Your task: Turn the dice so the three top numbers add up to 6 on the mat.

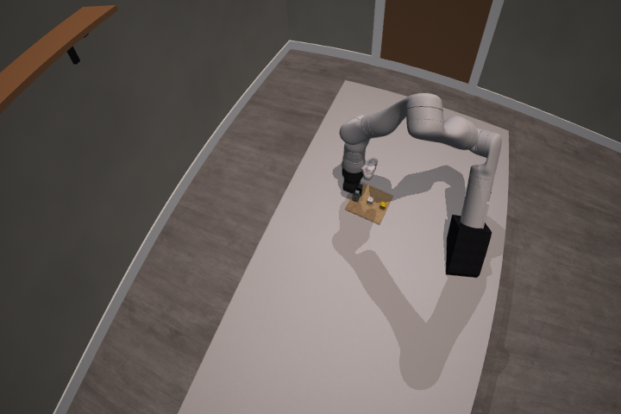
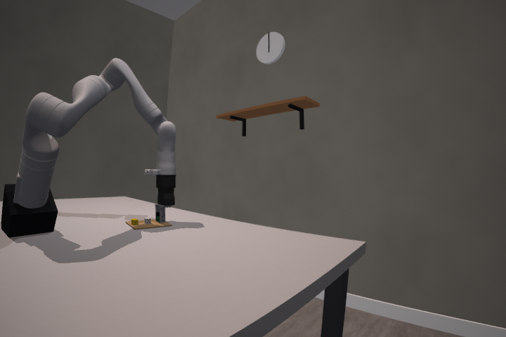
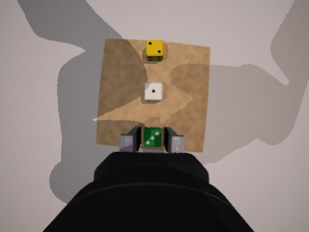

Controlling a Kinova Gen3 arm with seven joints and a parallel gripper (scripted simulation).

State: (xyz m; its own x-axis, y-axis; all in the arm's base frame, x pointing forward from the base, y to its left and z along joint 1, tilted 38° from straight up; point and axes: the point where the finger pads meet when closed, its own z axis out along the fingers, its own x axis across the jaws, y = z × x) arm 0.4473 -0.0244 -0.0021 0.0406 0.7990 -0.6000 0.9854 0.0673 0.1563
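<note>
The green die is 10 mm below my hand. Also, from my hand: yellow die 100 mm behind, 10 mm below; then tan mat 50 mm behind, 20 mm below; then white die 50 mm behind, 10 mm below.
</note>
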